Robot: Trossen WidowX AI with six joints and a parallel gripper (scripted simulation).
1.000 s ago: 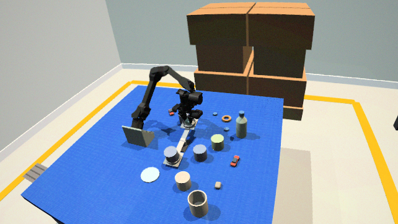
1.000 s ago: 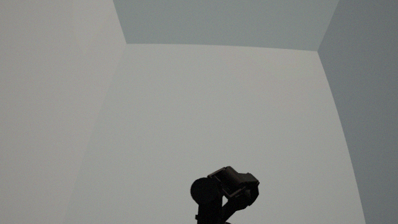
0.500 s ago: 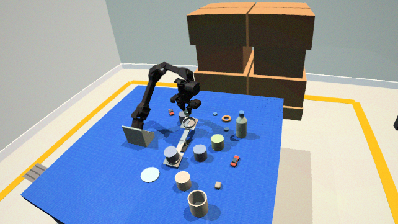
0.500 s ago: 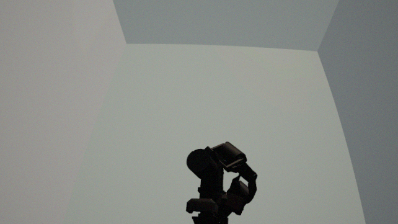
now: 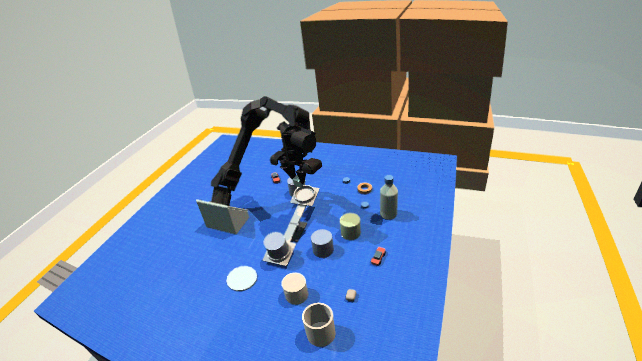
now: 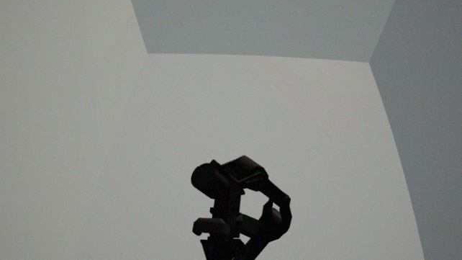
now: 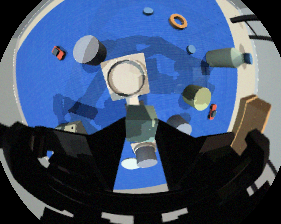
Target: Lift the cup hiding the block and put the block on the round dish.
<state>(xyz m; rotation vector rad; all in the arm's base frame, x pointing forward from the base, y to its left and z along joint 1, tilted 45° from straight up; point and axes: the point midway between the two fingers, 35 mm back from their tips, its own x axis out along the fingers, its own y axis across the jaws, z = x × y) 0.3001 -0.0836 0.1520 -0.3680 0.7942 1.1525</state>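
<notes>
The pale round dish is 14 cm behind my gripper tip, 31 cm to the right of it and 17 cm below it. The rest, counted from my gripper tip: bottle 31 cm ahead, 5 cm to the left, 6 cm below; then grey balance 2 cm behind, 7 cm to the right, 15 cm below; then green cylinder 19 cm ahead, 5 cm to the right, 13 cm below.
</notes>
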